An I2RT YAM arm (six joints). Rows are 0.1 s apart.
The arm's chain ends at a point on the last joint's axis. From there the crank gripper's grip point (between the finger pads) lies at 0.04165 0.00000 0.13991 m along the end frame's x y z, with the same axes.
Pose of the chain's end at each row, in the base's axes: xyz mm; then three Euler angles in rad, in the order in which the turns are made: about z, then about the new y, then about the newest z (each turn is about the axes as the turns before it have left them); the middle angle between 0 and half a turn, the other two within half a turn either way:
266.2, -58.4, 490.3, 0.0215, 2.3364, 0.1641
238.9, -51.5, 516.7, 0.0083, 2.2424, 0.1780
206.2, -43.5, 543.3, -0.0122, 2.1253, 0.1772
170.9, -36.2, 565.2, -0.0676, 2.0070, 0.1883
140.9, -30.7, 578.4, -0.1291, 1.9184, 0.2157
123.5, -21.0, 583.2, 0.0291, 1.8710, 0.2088
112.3, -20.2, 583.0, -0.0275, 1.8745, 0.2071
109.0, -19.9, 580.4, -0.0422, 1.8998, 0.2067
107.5, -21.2, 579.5, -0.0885, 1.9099, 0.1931
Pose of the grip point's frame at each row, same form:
338.4, -50.0, 363.7, 0.0215, 2.3364, 0.1641
322.9, -43.4, 397.6, 0.0083, 2.2424, 0.1780
303.6, -37.3, 434.8, -0.0122, 2.1253, 0.1772
280.7, -35.8, 469.0, -0.0676, 2.0070, 0.1883
258.8, -37.0, 492.5, -0.1291, 1.9184, 0.2157
244.8, -8.8, 502.9, 0.0291, 1.8710, 0.2088
233.8, -15.0, 502.3, -0.0275, 1.8745, 0.2071
228.5, -16.4, 496.6, -0.0422, 1.8998, 0.2067
226.1, -23.7, 494.4, -0.0885, 1.9099, 0.1931

